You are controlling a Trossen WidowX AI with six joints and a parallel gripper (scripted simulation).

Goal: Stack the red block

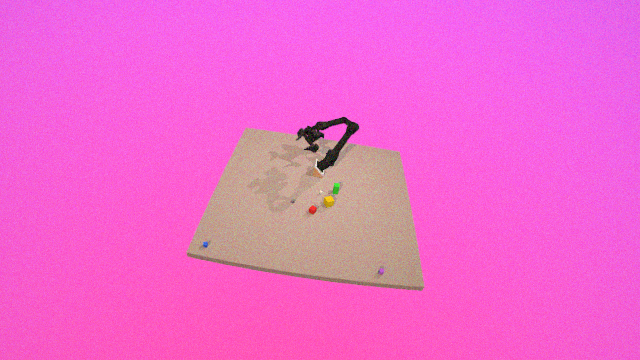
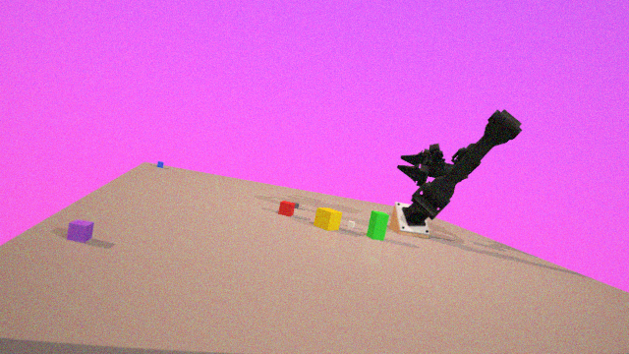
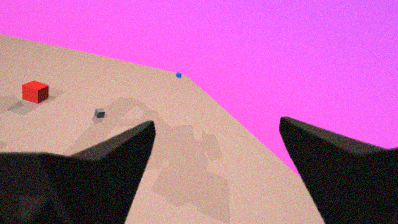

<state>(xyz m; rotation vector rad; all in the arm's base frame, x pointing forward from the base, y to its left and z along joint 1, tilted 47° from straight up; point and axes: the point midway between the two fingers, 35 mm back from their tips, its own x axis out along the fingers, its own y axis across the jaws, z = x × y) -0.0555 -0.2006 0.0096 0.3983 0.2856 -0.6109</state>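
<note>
Now: the red block 40 cm ahead of my gripper tip, 11 cm to the left of it and 19 cm below it. From my gripper tip the other things lie so: small white cube (22 cm ahead, 17 cm to the left, 20 cm below); then small grey cube (33 cm ahead, 1 cm to the right, 20 cm below); then yellow block (32 cm ahead, 21 cm to the left, 19 cm below).
</note>
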